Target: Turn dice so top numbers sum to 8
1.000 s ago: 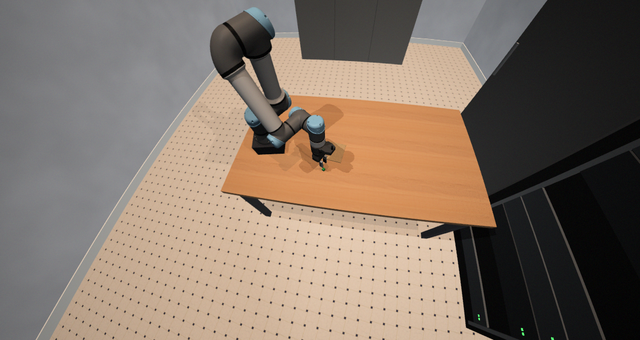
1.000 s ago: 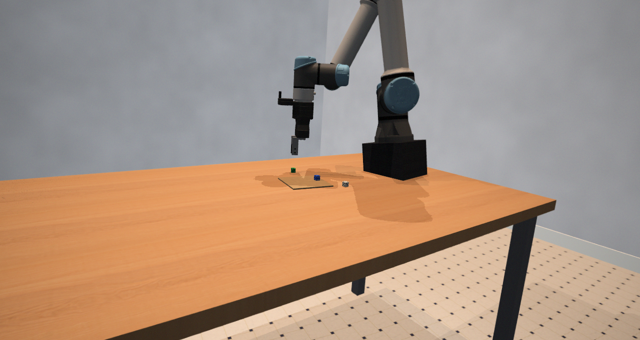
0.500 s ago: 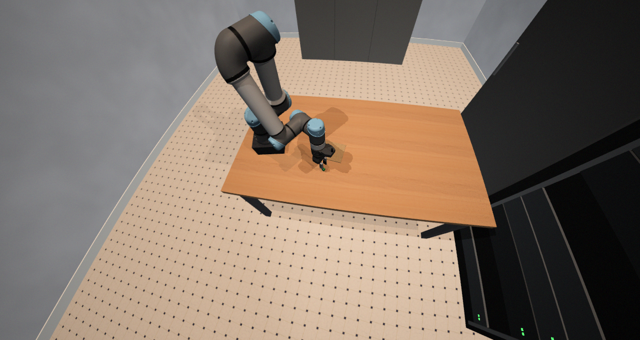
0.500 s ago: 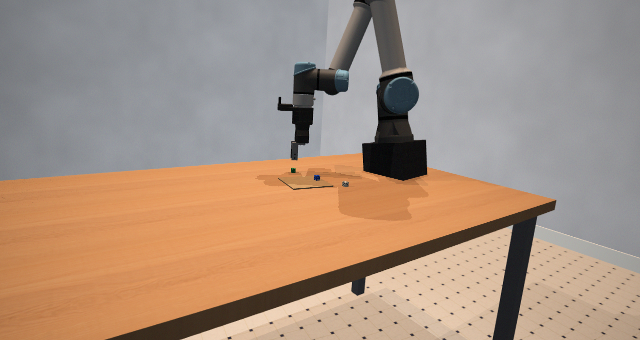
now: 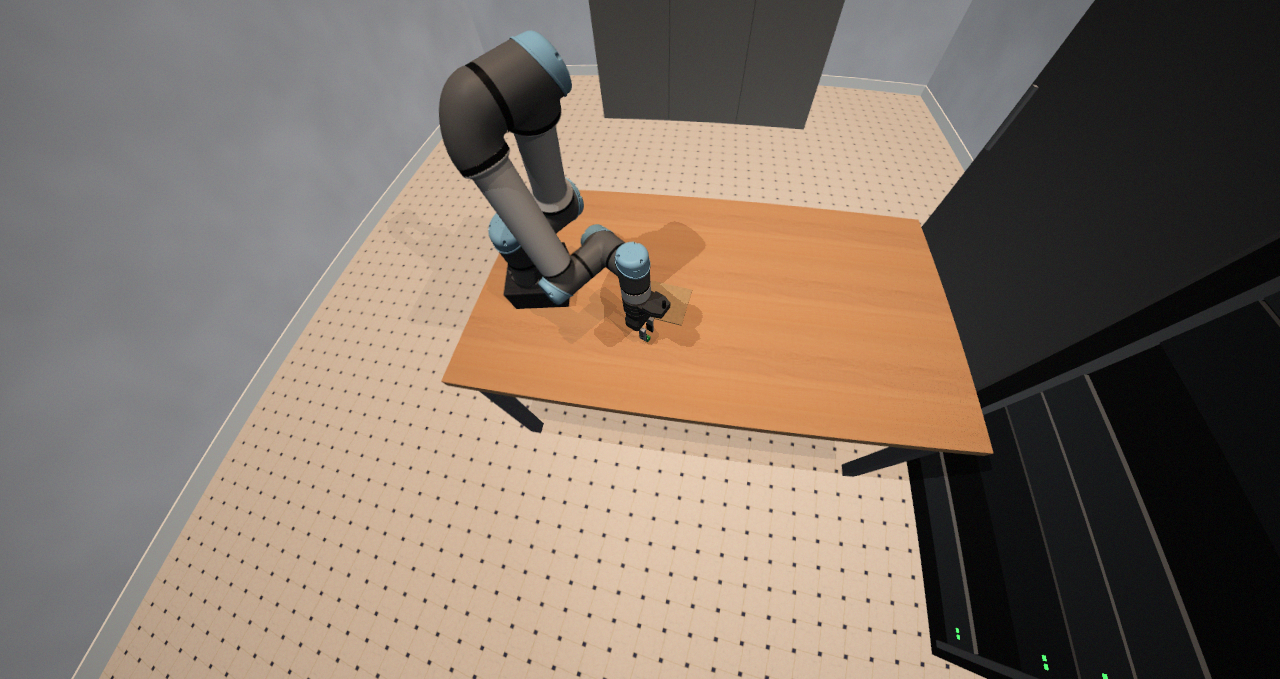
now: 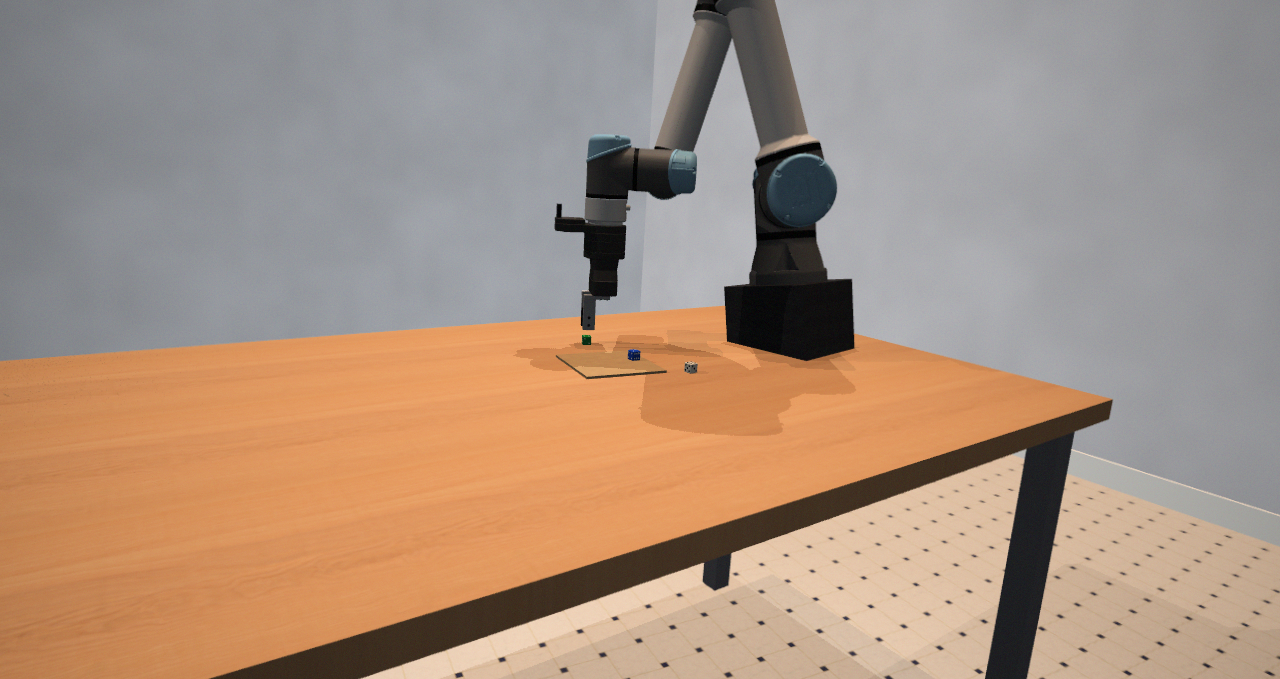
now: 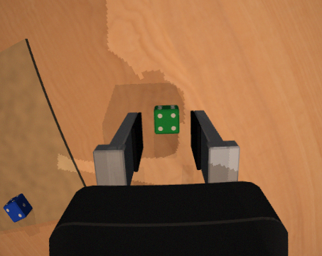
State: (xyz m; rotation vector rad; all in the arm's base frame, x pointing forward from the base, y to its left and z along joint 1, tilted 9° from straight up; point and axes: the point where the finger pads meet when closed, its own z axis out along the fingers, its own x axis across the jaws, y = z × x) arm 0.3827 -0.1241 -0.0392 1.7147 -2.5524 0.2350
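The green die lies 4 cm below my hand. Also, from my hand: white die (23 cm to the left, 7 cm behind, 4 cm below); mat (14 cm to the left, 5 cm below, 3 cm ahead); blue die (14 cm to the left, 4 cm below, 2 cm behind).
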